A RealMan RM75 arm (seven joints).
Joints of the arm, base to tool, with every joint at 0 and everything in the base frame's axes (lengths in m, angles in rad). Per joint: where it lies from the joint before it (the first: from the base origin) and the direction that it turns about. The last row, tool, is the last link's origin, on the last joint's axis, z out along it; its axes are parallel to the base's.
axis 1: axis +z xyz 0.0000 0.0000 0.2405
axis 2: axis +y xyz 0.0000 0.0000 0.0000
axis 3: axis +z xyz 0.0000 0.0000 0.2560
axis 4: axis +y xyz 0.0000 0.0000 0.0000
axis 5: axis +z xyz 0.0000 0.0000 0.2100
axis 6: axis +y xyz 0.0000 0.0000 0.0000
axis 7: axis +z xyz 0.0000 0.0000 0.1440
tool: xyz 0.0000 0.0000 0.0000
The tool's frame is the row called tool.
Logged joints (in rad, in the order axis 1, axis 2, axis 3, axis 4, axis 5, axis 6, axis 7), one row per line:
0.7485, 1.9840, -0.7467, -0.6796, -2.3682, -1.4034, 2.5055
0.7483, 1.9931, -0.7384, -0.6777, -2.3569, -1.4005, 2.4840
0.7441, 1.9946, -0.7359, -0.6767, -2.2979, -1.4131, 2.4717
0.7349, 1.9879, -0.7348, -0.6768, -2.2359, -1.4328, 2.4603
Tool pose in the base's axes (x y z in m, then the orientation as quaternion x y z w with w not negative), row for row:
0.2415, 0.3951, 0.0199, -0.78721, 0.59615, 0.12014, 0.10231
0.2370, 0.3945, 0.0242, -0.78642, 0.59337, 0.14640, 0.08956
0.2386, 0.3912, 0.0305, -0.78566, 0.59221, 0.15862, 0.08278
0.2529, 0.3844, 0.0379, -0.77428, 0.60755, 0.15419, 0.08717
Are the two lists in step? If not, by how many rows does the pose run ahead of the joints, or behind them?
The pose runs 2 rows ahead of the joints: the pose in row i belongs to the joints in row i + 2.
